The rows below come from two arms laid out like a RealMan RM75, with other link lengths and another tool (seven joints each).
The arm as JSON. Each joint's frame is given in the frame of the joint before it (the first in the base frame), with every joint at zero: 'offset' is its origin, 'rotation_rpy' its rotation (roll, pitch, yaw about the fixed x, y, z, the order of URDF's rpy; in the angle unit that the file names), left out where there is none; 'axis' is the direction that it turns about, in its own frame. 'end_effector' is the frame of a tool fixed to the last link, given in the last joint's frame.
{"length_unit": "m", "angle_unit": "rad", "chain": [
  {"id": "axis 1", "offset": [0.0, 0.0, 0.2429], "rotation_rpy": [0.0, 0.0, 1.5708], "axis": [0.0, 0.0, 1.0]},
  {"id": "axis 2", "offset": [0.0, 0.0, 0.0], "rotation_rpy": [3.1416, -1.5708, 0.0], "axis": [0.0, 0.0, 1.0]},
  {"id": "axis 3", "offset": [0.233, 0.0, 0.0], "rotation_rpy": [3.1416, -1.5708, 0.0], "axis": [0.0, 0.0, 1.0]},
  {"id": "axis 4", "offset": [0.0, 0.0, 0.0], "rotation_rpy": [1.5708, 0.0, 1.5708], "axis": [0.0, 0.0, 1.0]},
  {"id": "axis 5", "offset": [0.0, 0.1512, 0.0], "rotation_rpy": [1.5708, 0.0, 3.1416], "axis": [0.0, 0.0, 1.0]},
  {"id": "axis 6", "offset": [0.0, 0.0, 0.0], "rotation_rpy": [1.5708, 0.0, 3.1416], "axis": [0.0, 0.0, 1.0]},
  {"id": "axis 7", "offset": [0.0, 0.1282, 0.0], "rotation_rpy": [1.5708, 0.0, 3.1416], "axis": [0.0, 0.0, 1.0]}
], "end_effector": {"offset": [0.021, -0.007, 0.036], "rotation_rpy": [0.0, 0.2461, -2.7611]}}
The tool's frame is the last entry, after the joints.
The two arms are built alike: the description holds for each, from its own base.
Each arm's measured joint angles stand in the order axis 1, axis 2, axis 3, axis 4, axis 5, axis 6, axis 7.
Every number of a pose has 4 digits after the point. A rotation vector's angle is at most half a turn.
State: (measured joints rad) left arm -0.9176 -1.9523 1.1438 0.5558 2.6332 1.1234 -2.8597; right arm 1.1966 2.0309 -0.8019 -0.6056 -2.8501 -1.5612 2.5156
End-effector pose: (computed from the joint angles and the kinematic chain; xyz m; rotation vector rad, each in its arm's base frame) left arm -0.2324 0.3861 0.0089 1.2062 -2.2450 -0.4997; right arm 0.1514 0.3364 -0.0057 1.7027 2.4245 0.6015
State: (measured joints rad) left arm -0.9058 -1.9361 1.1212 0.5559 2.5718 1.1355 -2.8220; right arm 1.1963 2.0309 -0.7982 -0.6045 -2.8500 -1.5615 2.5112
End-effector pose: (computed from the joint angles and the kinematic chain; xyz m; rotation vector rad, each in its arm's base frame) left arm -0.2305 0.3865 0.0122 1.2390 -2.2936 -0.4792; right arm 0.1514 0.3363 -0.0059 1.7029 2.4276 0.5974
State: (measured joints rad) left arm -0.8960 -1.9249 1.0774 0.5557 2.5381 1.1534 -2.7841; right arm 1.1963 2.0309 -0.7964 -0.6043 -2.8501 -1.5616 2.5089
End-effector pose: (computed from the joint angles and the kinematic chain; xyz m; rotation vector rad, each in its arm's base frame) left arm -0.2296 0.3865 0.0162 1.2707 -2.3339 -0.4621; right arm 0.1514 0.3363 -0.0059 1.7023 2.4296 0.5958
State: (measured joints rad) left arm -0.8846 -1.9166 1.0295 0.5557 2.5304 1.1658 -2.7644; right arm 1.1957 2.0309 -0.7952 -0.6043 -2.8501 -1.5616 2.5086
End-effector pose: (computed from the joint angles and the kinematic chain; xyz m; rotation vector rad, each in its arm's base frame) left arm -0.2323 0.3863 0.0213 1.3130 -2.3513 -0.4604; right arm 0.1515 0.3362 -0.0059 1.7041 2.4294 0.5954
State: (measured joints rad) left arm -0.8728 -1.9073 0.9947 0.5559 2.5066 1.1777 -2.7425; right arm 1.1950 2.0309 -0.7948 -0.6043 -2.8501 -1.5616 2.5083
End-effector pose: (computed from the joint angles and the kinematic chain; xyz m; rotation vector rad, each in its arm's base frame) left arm -0.2333 0.3861 0.0257 1.3488 -2.3774 -0.4549; right arm 0.1517 0.3361 -0.0059 1.7050 2.4291 0.5951
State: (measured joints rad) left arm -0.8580 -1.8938 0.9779 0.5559 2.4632 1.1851 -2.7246; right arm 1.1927 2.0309 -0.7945 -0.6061 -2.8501 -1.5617 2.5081
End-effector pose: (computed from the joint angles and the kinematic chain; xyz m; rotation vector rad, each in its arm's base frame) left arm -0.2341 0.3863 0.0306 1.3862 -2.4075 -0.4526; right arm 0.1523 0.3360 -0.0057 1.7070 2.4283 0.5965
